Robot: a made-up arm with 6 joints.
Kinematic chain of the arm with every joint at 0, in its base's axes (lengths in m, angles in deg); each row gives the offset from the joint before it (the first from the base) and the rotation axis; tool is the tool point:
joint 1: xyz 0 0 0.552 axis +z
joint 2: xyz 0 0 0 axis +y
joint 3: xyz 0 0 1.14 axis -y
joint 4: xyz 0 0 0 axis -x
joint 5: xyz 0.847 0 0 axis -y
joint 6: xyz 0 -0.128 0 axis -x
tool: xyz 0 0 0
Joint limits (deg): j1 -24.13..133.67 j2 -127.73..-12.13 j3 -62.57..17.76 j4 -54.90..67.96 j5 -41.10..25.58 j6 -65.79..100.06
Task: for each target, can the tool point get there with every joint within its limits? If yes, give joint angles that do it. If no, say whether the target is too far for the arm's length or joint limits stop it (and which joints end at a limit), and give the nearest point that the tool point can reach.
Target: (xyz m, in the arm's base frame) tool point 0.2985 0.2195 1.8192
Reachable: yes | joints 55.69 -24.19 -11.07 16.34 20.46 -32.68
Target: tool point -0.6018 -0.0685 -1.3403
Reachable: no: joint limits stop it (at a limit: joint 2, joint 3, joint 4) | nearest point -1.6568 -0.1886 0.2365 | short by 1.901 m
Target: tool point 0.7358 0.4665 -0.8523
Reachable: no: joint limits stop it (at a limit: joint 1, joint 2, joint 3) | nearest point 0.3785 -0.2733 0.5829 | short by 1.654 m
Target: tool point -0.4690 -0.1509 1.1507
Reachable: yes | joints 2.78 -86.46 -48.13 1.74 -23.82 63.78
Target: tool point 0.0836 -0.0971 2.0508
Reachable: yes | joints -11.96 -30.44 -0.08 52.64 -29.31 44.79
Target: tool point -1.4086 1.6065 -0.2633
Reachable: no: too far | nearest point -1.5408 0.6376 0.2365 | short by 1.098 m
